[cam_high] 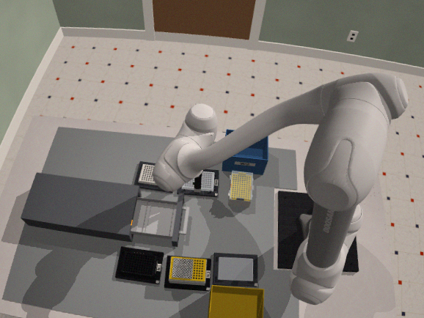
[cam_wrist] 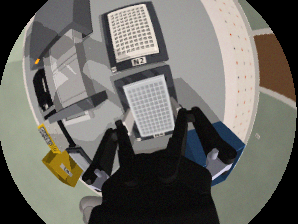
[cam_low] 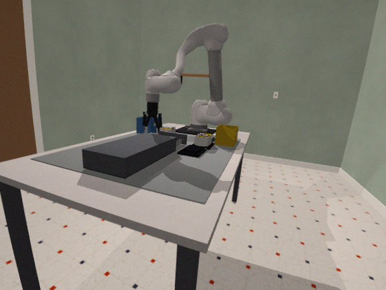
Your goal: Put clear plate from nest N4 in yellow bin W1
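My hand is 2 cm above the clear well plate. Also, from my hand: nest 3 cm below; then blue bin 20 cm behind, 11 cm to the right; then white plate 17 cm ahead, 3 cm to the right, 2 cm below.
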